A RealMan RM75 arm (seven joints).
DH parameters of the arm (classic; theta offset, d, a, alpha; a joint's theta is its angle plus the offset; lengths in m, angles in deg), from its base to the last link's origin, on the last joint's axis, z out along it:
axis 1: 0 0.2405 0 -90
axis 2: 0 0 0 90
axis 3: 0 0.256 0 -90
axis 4: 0 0 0 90
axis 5: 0 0.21 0 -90
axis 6: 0 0 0 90
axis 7: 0 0.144 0 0
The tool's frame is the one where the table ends.
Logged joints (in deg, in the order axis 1, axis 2, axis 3, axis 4, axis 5, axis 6, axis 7), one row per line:
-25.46 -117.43 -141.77 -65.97 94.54 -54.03 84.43
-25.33 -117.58 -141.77 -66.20 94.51 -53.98 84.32
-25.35 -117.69 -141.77 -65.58 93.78 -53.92 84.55
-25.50 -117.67 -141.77 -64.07 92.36 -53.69 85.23
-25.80 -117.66 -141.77 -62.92 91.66 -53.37 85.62
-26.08 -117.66 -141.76 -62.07 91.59 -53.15 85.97
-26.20 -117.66 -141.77 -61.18 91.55 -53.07 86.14
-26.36 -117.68 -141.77 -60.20 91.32 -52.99 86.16
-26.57 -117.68 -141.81 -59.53 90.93 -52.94 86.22
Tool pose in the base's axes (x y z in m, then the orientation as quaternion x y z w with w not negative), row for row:
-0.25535 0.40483 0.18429 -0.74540 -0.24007 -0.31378 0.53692
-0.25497 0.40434 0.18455 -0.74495 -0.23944 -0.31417 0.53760
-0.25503 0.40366 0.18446 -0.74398 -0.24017 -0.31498 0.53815
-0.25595 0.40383 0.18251 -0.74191 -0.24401 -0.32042 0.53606
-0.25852 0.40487 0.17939 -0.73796 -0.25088 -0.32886 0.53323
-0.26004 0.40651 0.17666 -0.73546 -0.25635 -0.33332 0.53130
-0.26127 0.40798 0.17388 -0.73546 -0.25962 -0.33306 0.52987
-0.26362 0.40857 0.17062 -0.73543 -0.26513 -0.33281 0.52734
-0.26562 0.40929 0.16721 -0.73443 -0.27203 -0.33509 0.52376
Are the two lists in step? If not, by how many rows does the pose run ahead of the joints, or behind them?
The pose runs 1 row behind the joints: the pose in row i belongs to the joints in row i - 1.
